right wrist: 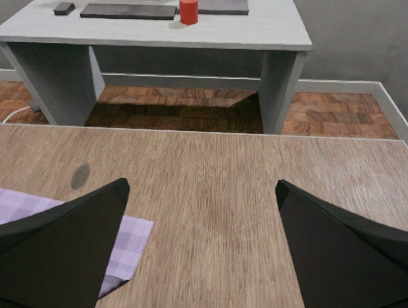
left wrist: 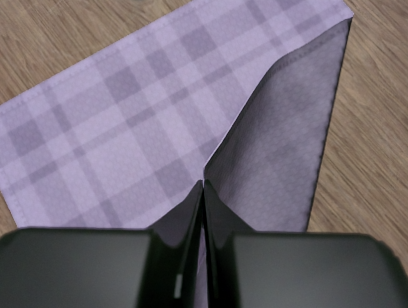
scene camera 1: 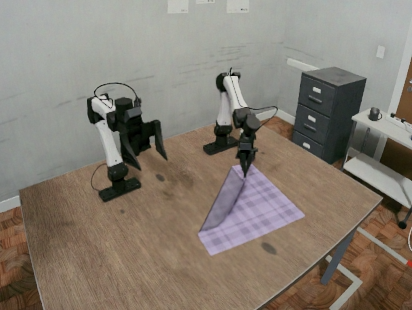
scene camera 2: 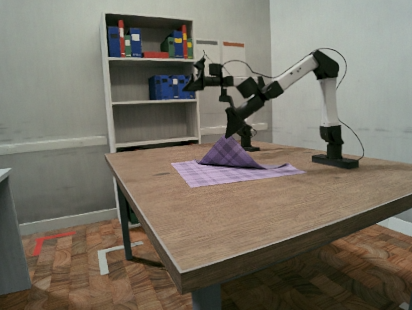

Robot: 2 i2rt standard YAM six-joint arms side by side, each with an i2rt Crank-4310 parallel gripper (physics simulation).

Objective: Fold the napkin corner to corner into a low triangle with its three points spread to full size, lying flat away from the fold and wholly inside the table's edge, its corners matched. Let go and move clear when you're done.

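A purple plaid napkin (scene camera 1: 265, 207) (scene camera 2: 220, 175) (left wrist: 140, 100) (right wrist: 127, 245) lies on the wooden table (scene camera 1: 150, 250) (scene camera 2: 280, 210). A flap with a darker underside (scene camera 1: 222, 202) (scene camera 2: 227, 155) (left wrist: 295, 120) is raised and folded partway over the rest, its corner held up. My left gripper (scene camera 1: 245, 175) (scene camera 2: 228, 136) (left wrist: 203, 184) is shut on that corner, above the napkin's flat part. My right gripper (scene camera 1: 152, 162) (scene camera 2: 187, 89) (right wrist: 202, 182) is wide open and empty, raised above the table, to the left of the napkin in scene camera 1. The flap hides part of the napkin beneath it.
The table's near edge (scene camera 2: 150, 227) lies beyond the napkin. A grey cabinet (scene camera 1: 327, 110), a white side table (scene camera 1: 385, 125) and a shelf unit (scene camera 2: 107, 90) stand off the table. A desk (right wrist: 150, 37) with a red cup (right wrist: 189, 12) stands across the floor.
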